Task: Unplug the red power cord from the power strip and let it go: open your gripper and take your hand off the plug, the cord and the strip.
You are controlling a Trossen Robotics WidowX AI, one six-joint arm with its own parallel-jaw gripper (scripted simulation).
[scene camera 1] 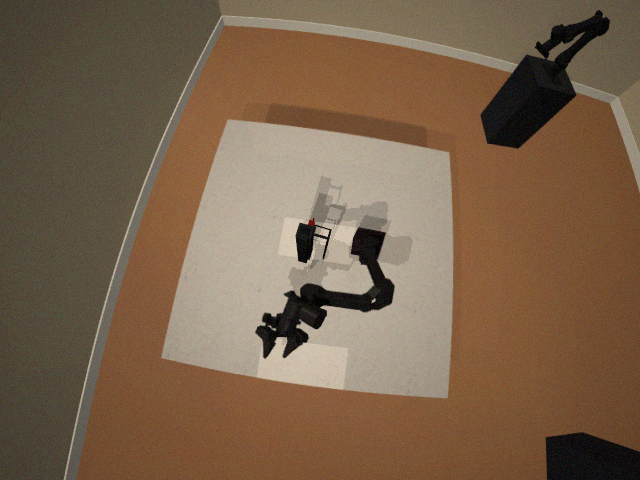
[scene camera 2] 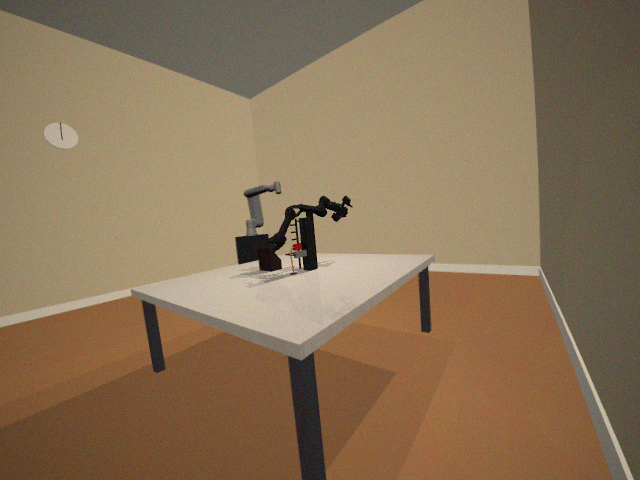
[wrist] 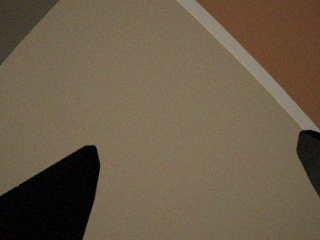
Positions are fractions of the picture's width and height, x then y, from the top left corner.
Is my gripper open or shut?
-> Open.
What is my gripper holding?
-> Nothing.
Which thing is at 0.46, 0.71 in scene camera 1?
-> My gripper.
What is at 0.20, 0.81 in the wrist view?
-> My gripper.
